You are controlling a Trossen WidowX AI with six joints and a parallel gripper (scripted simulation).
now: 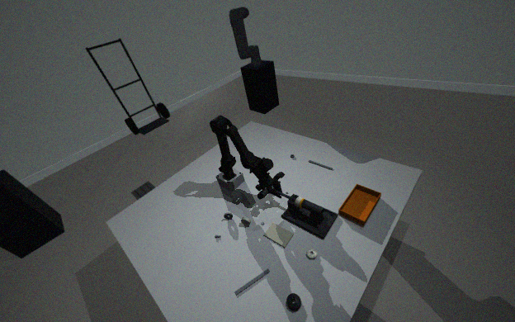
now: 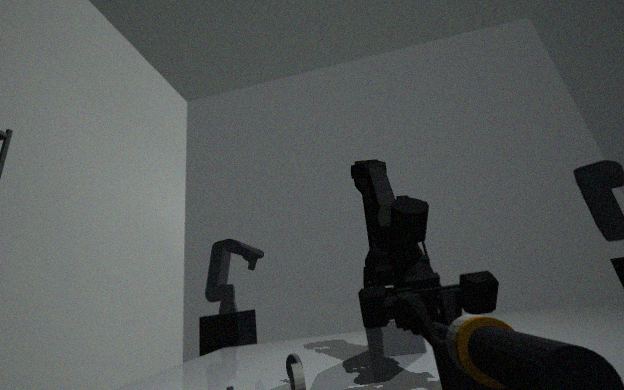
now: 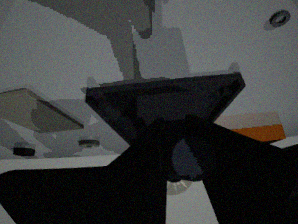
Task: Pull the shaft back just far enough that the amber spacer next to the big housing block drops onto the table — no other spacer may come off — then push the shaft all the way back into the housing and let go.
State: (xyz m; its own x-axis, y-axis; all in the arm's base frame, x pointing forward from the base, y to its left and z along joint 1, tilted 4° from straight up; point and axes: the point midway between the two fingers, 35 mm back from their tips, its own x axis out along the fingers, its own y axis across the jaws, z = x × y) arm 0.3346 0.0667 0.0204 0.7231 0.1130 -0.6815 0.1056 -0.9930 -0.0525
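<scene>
Right now my gripper tip is 60 mm short of the thin shaft, 10 mm to the right of it and 20 mm below it. From my gripper tip the other things lie so: pale spacer 110 mm ahead, 10 mm to the left, 20 mm above; amber spacer 120 mm ahead, 10 mm to the left, 20 mm above; pale flat plate 100 mm ahead, 160 mm to the right, 50 mm below.
</scene>
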